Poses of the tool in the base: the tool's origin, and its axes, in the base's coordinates. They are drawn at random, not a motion.
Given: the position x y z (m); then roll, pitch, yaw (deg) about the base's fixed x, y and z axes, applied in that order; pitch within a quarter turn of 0, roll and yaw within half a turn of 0.
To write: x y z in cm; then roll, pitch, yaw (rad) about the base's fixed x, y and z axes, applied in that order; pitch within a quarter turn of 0, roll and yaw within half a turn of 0. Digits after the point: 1 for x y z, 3 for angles.
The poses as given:
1: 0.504 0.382 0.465 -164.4 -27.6 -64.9
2: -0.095 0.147 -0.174 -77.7 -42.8 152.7
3: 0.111 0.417 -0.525 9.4 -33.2 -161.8
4: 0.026 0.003 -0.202 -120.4 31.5 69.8
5: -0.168 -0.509 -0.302 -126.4 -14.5 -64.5
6: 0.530 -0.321 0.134 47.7 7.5 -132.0
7: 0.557 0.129 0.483 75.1 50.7 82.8
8: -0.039 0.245 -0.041 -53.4 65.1 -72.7
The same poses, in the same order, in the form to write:
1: 50.4 38.2 46.5 -2.869 -0.482 -1.133
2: -9.5 14.7 -17.4 -1.356 -0.747 2.665
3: 11.1 41.7 -52.5 0.164 -0.579 -2.824
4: 2.6 0.3 -20.2 -2.101 0.550 1.218
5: -16.8 -50.9 -30.2 -2.206 -0.253 -1.126
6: 53.0 -32.1 13.4 0.833 0.131 -2.304
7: 55.7 12.9 48.3 1.311 0.885 1.445
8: -3.9 24.5 -4.1 -0.932 1.136 -1.269
